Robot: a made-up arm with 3 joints. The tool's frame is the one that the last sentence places. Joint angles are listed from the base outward.
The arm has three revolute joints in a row. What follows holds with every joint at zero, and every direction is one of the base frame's.
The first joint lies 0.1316 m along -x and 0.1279 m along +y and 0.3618 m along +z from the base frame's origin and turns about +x.
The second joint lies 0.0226 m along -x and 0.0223 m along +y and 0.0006 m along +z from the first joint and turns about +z.
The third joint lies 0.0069 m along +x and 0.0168 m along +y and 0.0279 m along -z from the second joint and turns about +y.
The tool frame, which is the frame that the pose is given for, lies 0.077 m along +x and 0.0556 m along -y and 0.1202 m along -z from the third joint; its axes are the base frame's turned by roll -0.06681, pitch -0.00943 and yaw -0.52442 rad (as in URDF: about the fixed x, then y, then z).
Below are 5 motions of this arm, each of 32 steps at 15 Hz.
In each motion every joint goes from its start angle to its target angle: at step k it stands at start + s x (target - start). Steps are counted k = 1, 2, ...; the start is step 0. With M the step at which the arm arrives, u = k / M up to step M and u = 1 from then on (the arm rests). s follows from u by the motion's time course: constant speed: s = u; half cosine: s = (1 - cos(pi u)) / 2; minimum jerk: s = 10 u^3 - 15 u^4 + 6 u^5.
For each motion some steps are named. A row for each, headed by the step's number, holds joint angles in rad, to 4 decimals.
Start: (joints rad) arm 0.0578 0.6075 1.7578
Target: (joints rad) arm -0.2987 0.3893 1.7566
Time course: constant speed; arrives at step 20
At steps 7, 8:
7: -0.0670 0.5311 1.7574
8: -0.0848 0.5202 1.7573

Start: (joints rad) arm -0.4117 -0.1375 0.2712
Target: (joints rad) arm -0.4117 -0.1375 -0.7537
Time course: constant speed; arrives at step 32
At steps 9, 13, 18, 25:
9: -0.4117 -0.1375 -0.0171
13: -0.4117 -0.1375 -0.1452
18: -0.4117 -0.1375 -0.3053
25: -0.4117 -0.1375 -0.5295

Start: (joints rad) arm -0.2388 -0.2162 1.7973
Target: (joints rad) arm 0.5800 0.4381 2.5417
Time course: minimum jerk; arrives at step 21
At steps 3, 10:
3: -0.2198 -0.2010 1.8146
10: 0.1341 0.0818 2.1363

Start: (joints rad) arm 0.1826 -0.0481 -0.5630
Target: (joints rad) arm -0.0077 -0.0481 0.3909
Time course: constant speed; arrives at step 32
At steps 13, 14, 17, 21, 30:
13: 0.1053 -0.0481 -0.1755
14: 0.0993 -0.0481 -0.1457
17: 0.0815 -0.0481 -0.0562
21: 0.0577 -0.0481 0.0630
30: 0.0042 -0.0481 0.3313

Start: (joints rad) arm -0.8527 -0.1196 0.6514
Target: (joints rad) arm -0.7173 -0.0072 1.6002
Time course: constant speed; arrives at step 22
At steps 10, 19, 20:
10: -0.7912 -0.0685 1.0827
19: -0.7358 -0.0225 1.4708
20: -0.7296 -0.0174 1.5139

